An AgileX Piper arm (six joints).
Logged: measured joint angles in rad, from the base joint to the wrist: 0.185, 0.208, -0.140, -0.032, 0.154, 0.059; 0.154, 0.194, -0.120, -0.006, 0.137, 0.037; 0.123, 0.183, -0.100, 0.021, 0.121, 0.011; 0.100, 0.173, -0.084, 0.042, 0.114, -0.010; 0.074, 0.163, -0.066, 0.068, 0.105, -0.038; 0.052, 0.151, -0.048, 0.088, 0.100, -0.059; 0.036, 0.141, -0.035, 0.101, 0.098, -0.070; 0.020, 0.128, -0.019, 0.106, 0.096, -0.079
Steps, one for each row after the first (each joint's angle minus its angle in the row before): -0.031, -0.014, 0.020, 0.026, -0.017, -0.022; -0.031, -0.011, 0.020, 0.027, -0.016, -0.026; -0.023, -0.010, 0.016, 0.021, -0.007, -0.021; -0.026, -0.010, 0.018, 0.026, -0.009, -0.028; -0.022, -0.012, 0.018, 0.020, -0.005, -0.021; -0.016, -0.010, 0.013, 0.013, -0.002, -0.011; -0.016, -0.013, 0.016, 0.005, -0.002, -0.009
